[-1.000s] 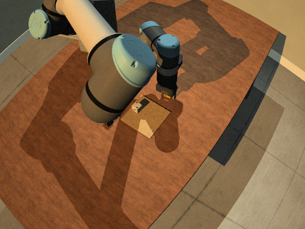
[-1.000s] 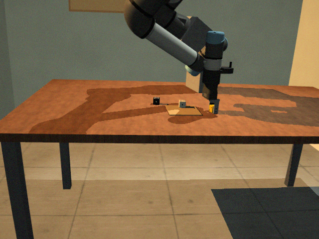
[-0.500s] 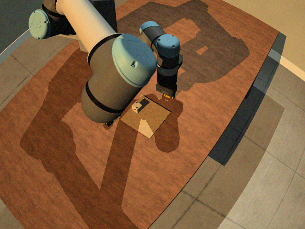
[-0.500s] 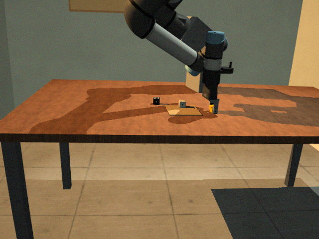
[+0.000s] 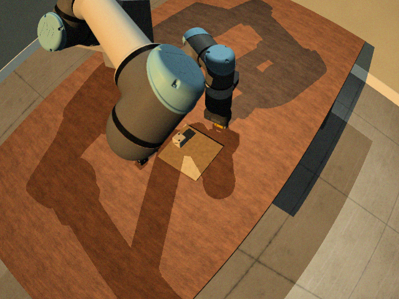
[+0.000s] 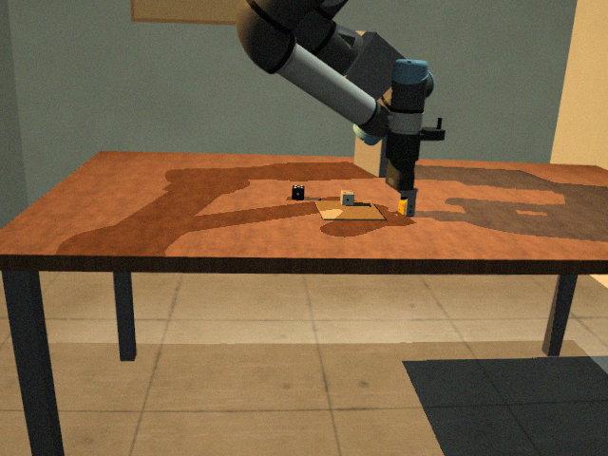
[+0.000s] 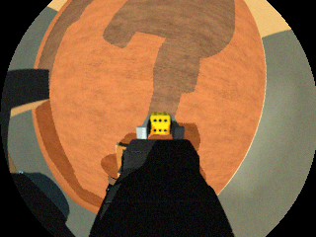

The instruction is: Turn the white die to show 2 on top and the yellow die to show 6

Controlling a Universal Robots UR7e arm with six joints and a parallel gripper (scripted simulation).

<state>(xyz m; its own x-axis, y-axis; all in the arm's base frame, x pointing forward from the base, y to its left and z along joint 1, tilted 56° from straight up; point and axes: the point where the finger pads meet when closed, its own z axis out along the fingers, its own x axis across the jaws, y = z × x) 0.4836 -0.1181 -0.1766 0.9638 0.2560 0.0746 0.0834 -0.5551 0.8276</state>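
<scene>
The tan mat lies 130 mm to the right of my hand, 20 mm below it and 20 mm behind it. Also, from my hand: white die 130 mm to the right, 70 mm behind; yellow die right at my hand; black die 240 mm to the right, 130 mm behind.
</scene>
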